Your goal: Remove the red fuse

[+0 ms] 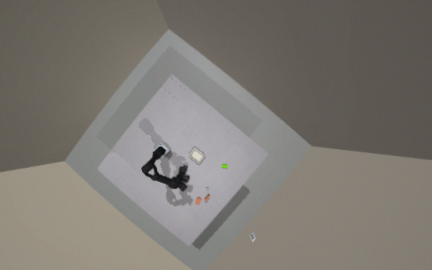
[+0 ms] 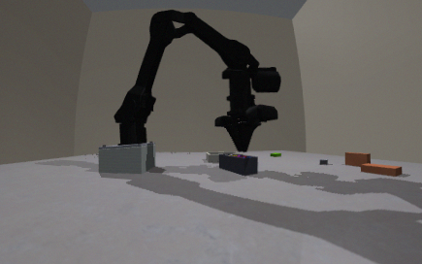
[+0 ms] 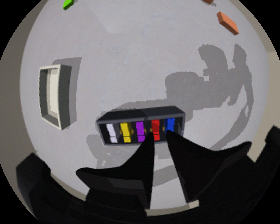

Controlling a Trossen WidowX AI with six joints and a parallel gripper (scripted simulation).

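Now: gripper tip 30 mm above the red fuse. Round my gripper tip: pale tray 230 mm to the left, 50 mm below.
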